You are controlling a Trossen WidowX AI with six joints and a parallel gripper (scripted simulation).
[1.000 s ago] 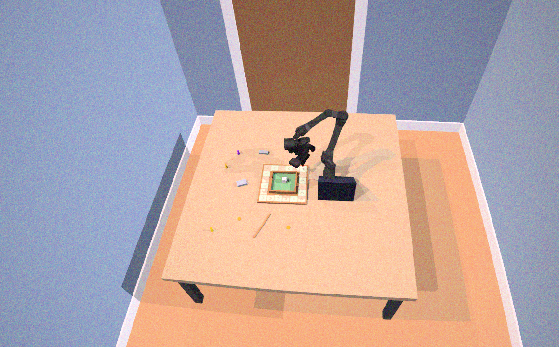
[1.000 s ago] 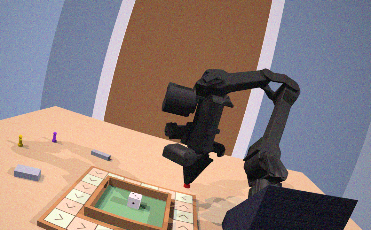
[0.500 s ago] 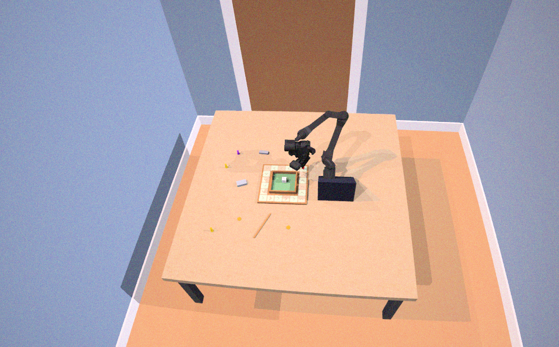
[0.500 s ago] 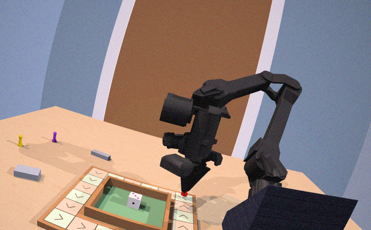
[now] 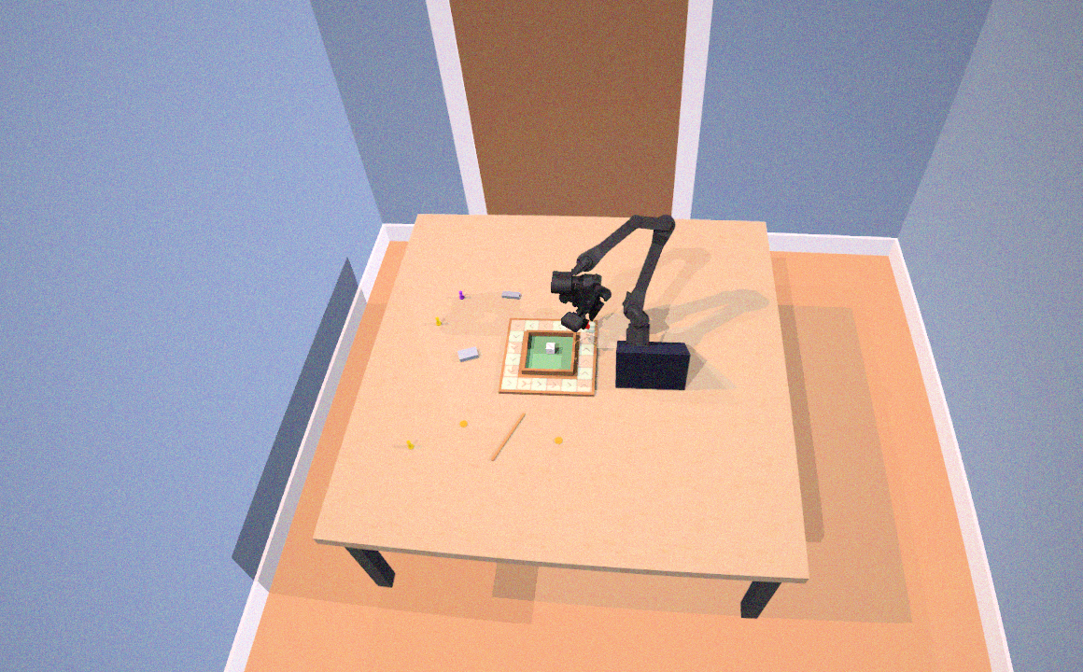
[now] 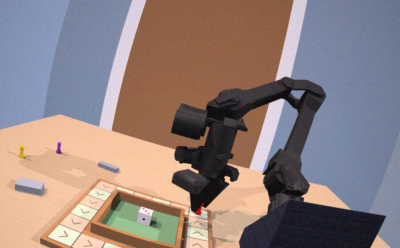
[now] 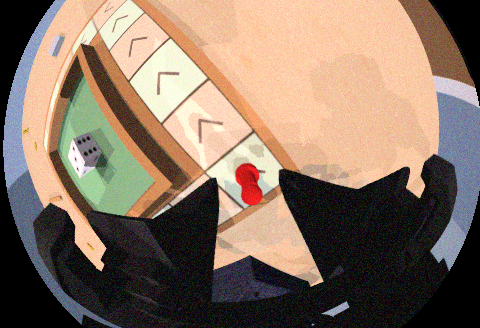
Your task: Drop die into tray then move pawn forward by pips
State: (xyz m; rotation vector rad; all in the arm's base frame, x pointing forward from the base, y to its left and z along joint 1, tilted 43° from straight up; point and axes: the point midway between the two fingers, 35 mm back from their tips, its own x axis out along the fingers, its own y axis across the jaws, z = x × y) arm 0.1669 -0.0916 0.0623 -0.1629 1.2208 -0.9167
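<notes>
The red pawn lies right at my gripper tip. Round my gripper tip: white die (100 mm ahead, 100 mm to the left); then purple pawn (440 mm ahead, 100 mm to the right, 10 mm below); then dice tray (100 mm ahead, 120 mm to the left, 20 mm below).
</notes>
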